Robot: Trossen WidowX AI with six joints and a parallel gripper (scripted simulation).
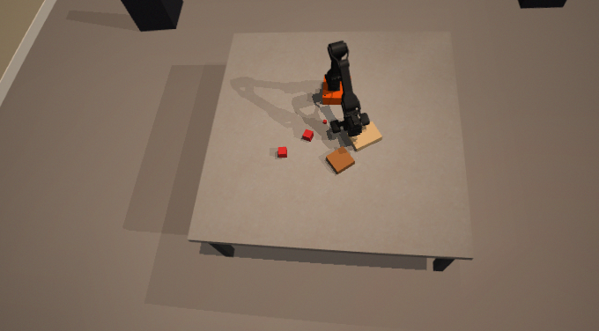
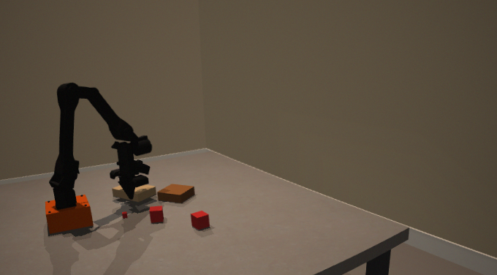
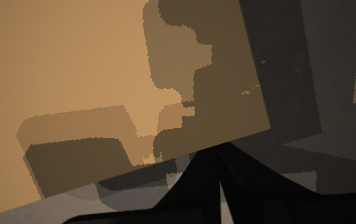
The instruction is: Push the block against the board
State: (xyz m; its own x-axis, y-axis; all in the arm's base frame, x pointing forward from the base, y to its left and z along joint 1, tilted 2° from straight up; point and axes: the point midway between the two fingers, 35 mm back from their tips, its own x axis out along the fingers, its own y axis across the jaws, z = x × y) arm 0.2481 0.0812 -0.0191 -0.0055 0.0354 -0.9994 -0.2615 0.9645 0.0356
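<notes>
My gripper tip is now 30 mm short of the board and 70 mm to the right of it. Also, from my gripper tip: square block: 160 mm ahead, 50 mm to the right; red cube: 60 mm behind, 130 mm to the right.
</notes>
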